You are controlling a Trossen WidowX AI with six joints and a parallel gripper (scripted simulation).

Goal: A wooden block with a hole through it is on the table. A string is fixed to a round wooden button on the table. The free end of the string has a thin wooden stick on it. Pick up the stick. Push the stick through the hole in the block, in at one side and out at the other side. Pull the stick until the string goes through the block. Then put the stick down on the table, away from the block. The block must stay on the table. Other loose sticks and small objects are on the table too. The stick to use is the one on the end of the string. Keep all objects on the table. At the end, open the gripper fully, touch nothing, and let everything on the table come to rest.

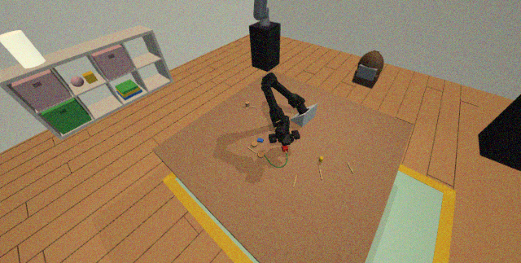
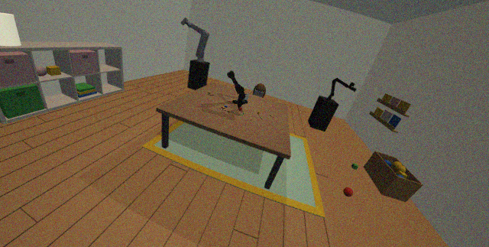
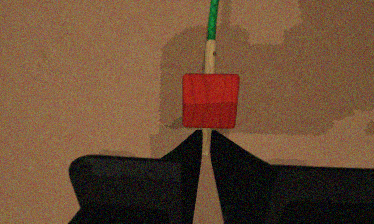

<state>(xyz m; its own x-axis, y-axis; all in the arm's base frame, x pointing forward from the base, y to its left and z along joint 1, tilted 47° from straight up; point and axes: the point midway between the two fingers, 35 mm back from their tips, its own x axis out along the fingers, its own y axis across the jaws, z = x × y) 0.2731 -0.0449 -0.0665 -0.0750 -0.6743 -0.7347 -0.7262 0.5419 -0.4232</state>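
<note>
Now: the red block 20 mm to the left of my gripper tip, 20 mm ahead of it and 10 mm above it. Round my gripper tip: yellow-topped peg (240 mm to the left, 40 mm behind, 10 mm above); blue piece (150 mm to the right, 50 mm ahead); thin wooden stick (30 mm to the left, 30 mm ahead, 10 mm above).
</note>
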